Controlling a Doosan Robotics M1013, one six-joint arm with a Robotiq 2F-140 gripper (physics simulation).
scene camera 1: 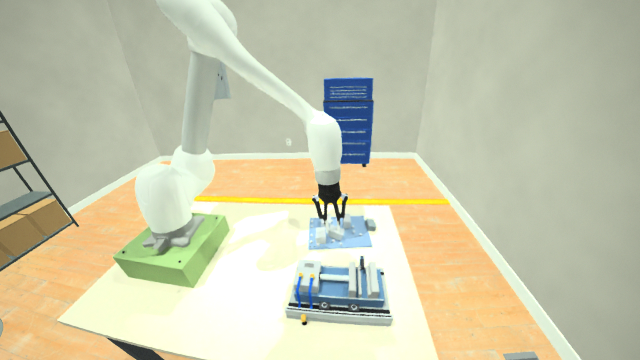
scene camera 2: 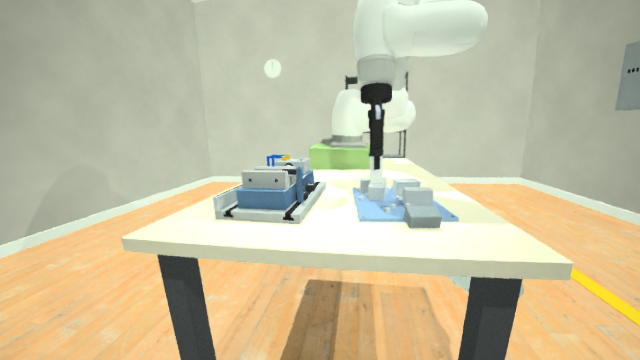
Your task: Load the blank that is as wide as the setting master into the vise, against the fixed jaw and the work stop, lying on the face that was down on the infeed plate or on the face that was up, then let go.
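Frame: origin at the arm's base, x right, y ahead, z up, level; centimetres.
Seen in the pictures: gripper, fingertip midpoint: [scene camera 1: 333, 230] [scene camera 2: 375, 181]; arm's base, link origin: [scene camera 1: 176, 231] [scene camera 2: 346, 145].
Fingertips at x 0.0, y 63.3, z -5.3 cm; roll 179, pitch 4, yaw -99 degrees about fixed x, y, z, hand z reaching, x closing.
Offsets run from my fingertips to a thing's middle. "spot": to the spot under its first point.
My gripper [scene camera 1: 333, 225] [scene camera 2: 376, 179] points down over the blue infeed plate @(dy +2.9, dx -3.8, dz -4.3 cm) [scene camera 1: 357, 242] [scene camera 2: 372, 215], its fingers drawn in on either side of a light grey blank @(dy +1.2, dx -0.2, dz -1.5 cm) [scene camera 1: 336, 233] [scene camera 2: 376, 192] near the plate's middle. It looks shut on that blank, which sits at plate level. Other light grey blanks stand on the plate, one @(dy -5.2, dx +0.0, dz -2.1 cm) [scene camera 1: 320, 235] to the left and one @(dy +7.2, dx -7.8, dz -2.1 cm) [scene camera 1: 347, 221] [scene camera 2: 417, 196] behind. A darker grey block @(dy +17.3, dx -4.6, dz -3.0 cm) [scene camera 1: 370, 225] [scene camera 2: 423, 217], probably the setting master, is at the plate's right edge. The vise @(dy -1.6, dx +24.6, dz +0.2 cm) [scene camera 1: 334, 288] [scene camera 2: 266, 198] has an empty gap between its jaws; an upright post @(spot: dy +6.2, dx +21.1, dz +4.8 cm) [scene camera 1: 362, 263] stands there.
The arm's green base block [scene camera 1: 155, 270] [scene camera 2: 337, 157] stands at the left in scene camera 1. Blue hoses @(spot: dy -10.2, dx +27.1, dz +1.8 cm) [scene camera 1: 311, 292] rise at the vise's left end. A blue tool cabinet [scene camera 1: 357, 120] and a rack [scene camera 1: 39, 162] stand off the table.
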